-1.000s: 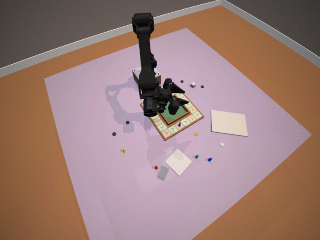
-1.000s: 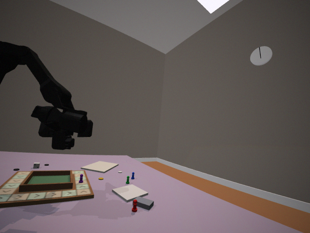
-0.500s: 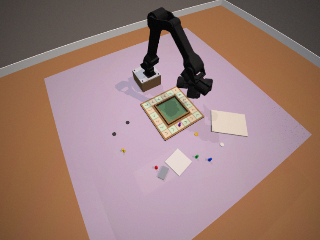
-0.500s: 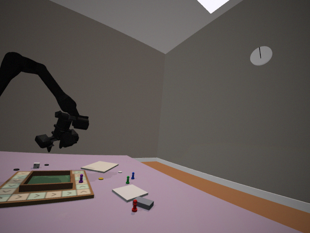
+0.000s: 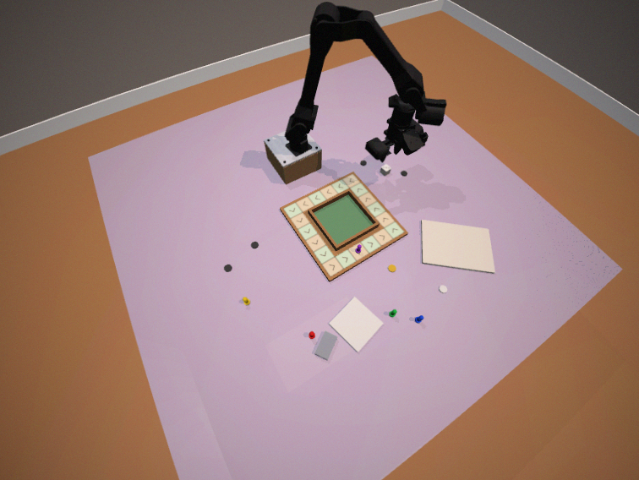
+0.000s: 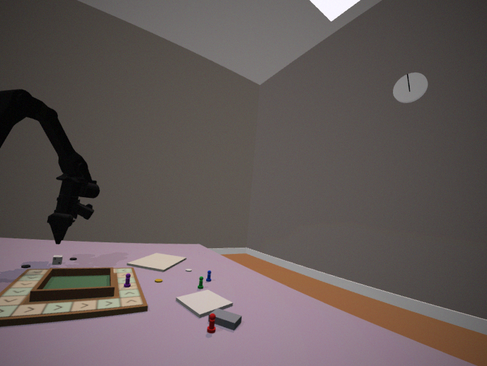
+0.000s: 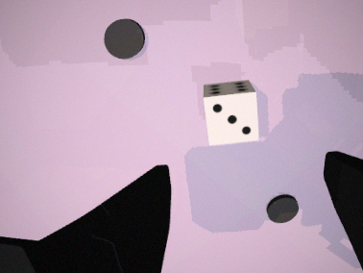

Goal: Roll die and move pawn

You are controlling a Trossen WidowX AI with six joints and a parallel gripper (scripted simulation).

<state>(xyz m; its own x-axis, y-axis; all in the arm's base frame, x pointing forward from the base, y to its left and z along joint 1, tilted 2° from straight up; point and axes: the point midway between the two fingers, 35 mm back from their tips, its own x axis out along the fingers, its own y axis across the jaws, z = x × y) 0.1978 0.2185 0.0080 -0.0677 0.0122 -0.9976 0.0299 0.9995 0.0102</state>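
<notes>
The white die is 60 mm below my gripper tip. The rest, counted from my gripper tip: green dice tray 240 mm to the right, 70 mm below, 70 mm ahead; purple pawn 270 mm to the right, 180 mm ahead, 40 mm below; yellow disc 280 mm ahead, 230 mm to the right, 70 mm below.
</notes>
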